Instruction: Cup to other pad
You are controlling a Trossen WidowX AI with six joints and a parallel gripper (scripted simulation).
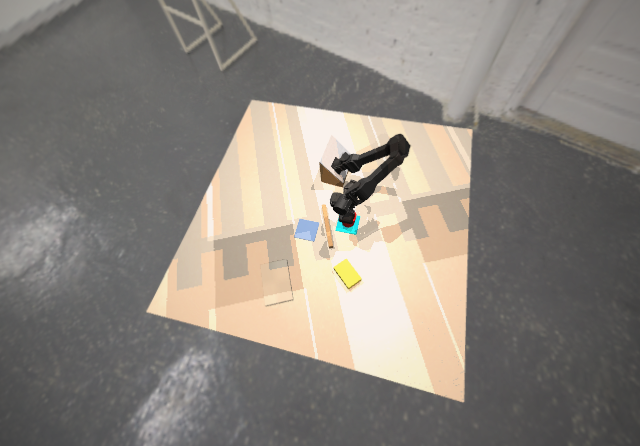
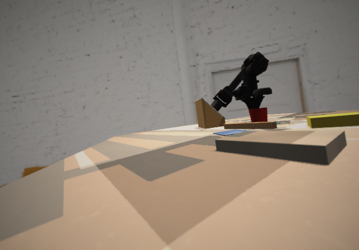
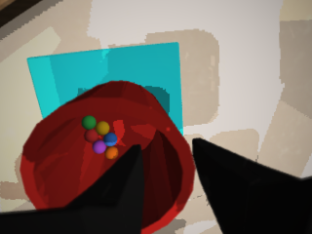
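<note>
My gripper tip is now 3 cm short of the red cup and 2 cm above it. The rest, counted from my gripper tip: cyan pad (3 cm ahead, 1 cm to the left, 6 cm below); then wooden bar (8 cm ahead, 8 cm to the right, 5 cm below); then blue pad (13 cm ahead, 17 cm to the right, 6 cm below).
</note>
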